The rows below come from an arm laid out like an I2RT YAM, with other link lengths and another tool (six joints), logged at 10 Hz.
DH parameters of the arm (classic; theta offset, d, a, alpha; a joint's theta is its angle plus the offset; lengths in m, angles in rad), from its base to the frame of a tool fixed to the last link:
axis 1: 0 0.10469 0.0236 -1.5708
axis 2: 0 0 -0.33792 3.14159
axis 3: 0.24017 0 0.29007 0
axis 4: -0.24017 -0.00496 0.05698 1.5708
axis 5: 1.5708 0.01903 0 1.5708
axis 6: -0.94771 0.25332 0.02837 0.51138
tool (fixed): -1.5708 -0.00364 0 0
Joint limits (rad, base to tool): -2.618..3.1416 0..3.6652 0..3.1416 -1.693..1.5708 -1.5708..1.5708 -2.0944..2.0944
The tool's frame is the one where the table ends.
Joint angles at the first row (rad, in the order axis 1, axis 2, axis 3, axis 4, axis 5, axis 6):
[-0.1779, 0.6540, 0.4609, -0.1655, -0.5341, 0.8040]
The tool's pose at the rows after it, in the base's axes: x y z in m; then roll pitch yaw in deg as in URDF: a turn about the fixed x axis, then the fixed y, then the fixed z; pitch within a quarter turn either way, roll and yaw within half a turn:
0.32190 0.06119 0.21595 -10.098 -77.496 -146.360
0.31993 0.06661 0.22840 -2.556 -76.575 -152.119
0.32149 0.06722 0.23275 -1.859 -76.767 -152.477
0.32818 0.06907 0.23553 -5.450 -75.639 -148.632
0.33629 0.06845 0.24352 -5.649 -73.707 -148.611
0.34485 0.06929 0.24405 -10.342 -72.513 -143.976
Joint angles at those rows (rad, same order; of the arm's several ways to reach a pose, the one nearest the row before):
[-0.1779, 0.6634, 0.4806, -0.1723, -0.5747, 0.7885]
[-0.1783, 0.6537, 0.5016, -0.1853, -0.5972, 0.7637]
[-0.1783, 0.6658, 0.5208, -0.1973, -0.6010, 0.7566]
[-0.1780, 0.6903, 0.5153, -0.1472, -0.6145, 0.7819]
[-0.1780, 0.7103, 0.5105, -0.0816, -0.6185, 0.8100]
[-0.1780, 0.7449, 0.5011, -0.0177, -0.6294, 0.8467]

